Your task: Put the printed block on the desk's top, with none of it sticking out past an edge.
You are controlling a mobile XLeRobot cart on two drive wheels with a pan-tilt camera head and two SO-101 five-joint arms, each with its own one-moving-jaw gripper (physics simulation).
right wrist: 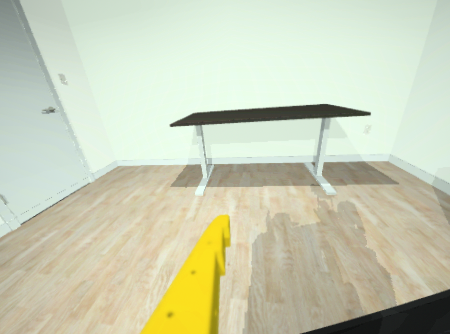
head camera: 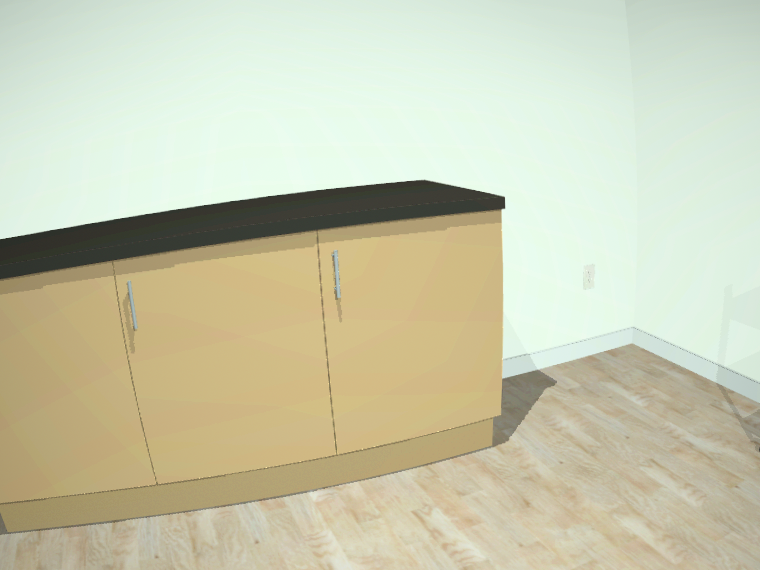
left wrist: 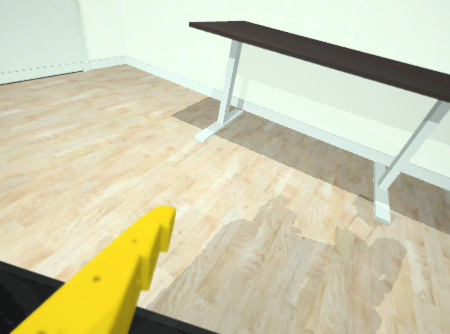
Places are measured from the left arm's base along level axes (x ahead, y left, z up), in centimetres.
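Pixels of known places: left hand, tool point: [left wrist: 172,223]; right hand, tool point: [right wrist: 229,226].
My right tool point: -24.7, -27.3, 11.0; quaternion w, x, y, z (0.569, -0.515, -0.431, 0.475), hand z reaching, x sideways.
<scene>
Behind a point stands the place of what it marks, as x, y, z.
The desk has a dark flat top and pale grey metal legs. The desk [left wrist: 325,52] {-171.5, 22.3, -5.5} stands at the upper right in the left wrist view. In the right wrist view the desk [right wrist: 270,115] {-155.4, 28.9, -5.5} stands against the far wall, some way off across the floor. The printed block does not show in any of the three views. My left gripper [left wrist: 162,220] is wide open, with one notched yellow jaw in view. My right gripper [right wrist: 222,230] is wide open too, with one notched yellow jaw in view. Both are far short of the desk and hold nothing.
A long wooden cabinet [head camera: 245,349] {170.7, -91.1, -22.1} with a dark top and bar handles fills the left and middle of the head view. A wall outlet [head camera: 588,276] {180.6, -269.9, -37.3} is to its right. A grey door [right wrist: 37,145] {-200.5, -189.7, -16.0} is at the left in the right wrist view. Shadows lie on the wooden floor.
</scene>
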